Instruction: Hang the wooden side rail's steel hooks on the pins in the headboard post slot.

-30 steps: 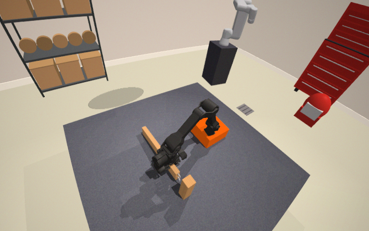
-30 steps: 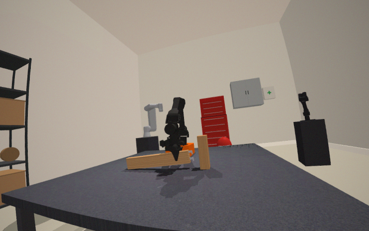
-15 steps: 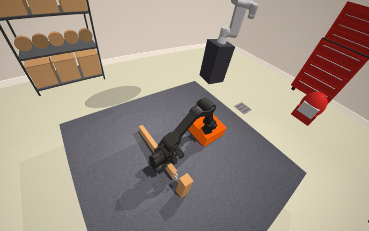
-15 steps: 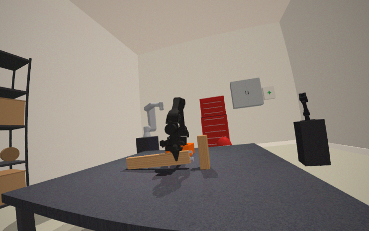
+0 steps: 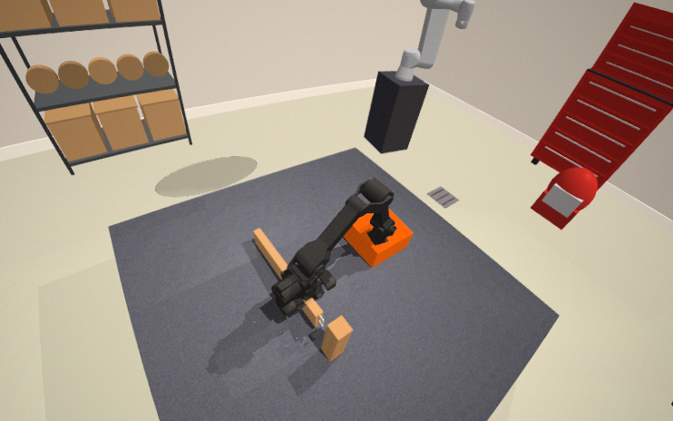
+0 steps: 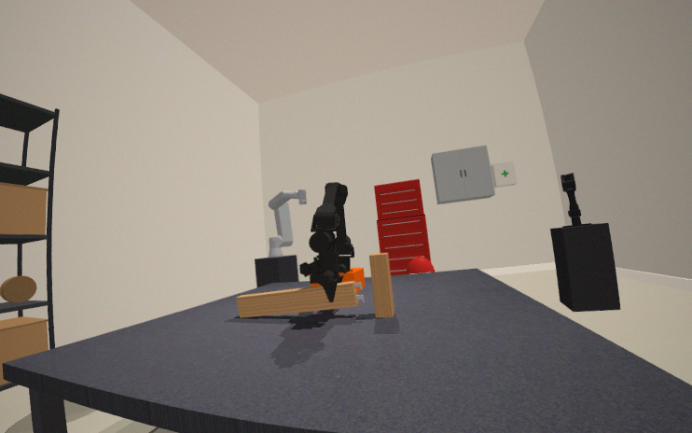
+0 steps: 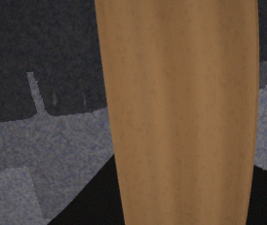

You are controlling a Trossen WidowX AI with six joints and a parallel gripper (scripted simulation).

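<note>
The upright headboard post lies 30 mm behind my gripper tip, 150 mm to the left of it and 40 mm above it.
</note>
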